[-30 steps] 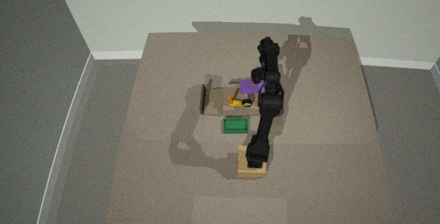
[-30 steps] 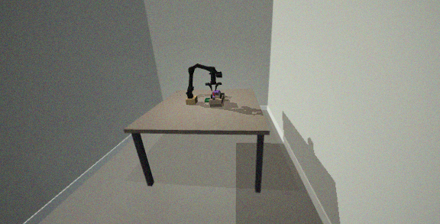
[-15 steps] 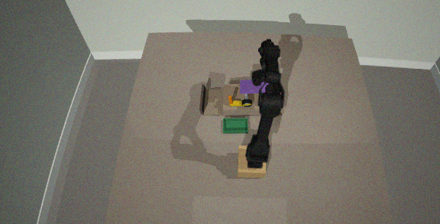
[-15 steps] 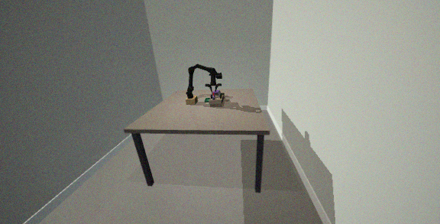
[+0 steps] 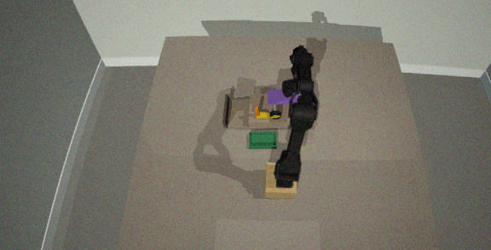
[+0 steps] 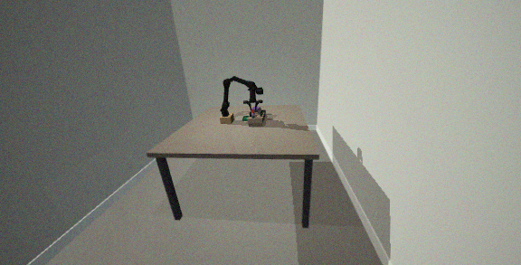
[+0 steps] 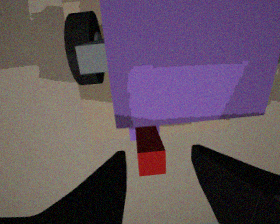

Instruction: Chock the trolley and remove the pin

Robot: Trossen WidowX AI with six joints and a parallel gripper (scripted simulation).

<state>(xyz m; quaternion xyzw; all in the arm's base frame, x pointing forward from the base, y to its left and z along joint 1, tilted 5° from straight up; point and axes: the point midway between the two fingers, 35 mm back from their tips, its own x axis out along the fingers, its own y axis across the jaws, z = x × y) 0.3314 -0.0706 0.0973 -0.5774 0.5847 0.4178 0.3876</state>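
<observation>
Right now the red-headed stop pin is 30 mm below my gripper tip, 10 mm to the right of it and 10 mm behind it. Round my gripper tip: yellow chock: 190 mm to the left, 70 mm below, 30 mm behind; then green tray: 180 mm to the left, 160 mm below, 120 mm behind; then purple-topped trolley: 90 mm to the left, 40 mm below, 10 mm ahead.
</observation>
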